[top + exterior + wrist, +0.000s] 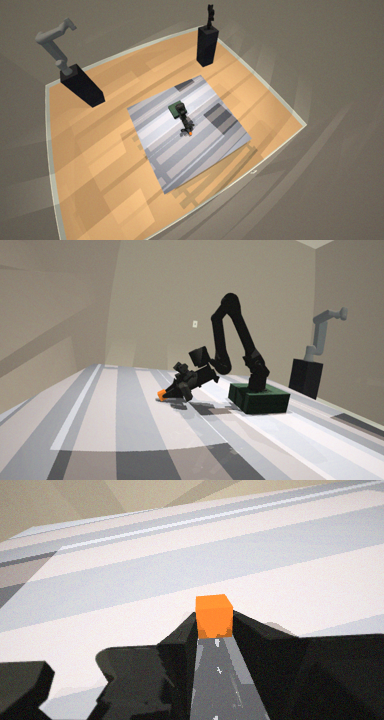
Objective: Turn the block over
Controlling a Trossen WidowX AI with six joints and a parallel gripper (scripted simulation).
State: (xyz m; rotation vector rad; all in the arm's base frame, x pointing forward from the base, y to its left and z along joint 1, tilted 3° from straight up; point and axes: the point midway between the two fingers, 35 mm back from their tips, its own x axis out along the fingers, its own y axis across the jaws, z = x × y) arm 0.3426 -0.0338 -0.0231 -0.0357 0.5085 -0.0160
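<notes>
Now: the orange block 10 mm below my gripper tip.
</notes>
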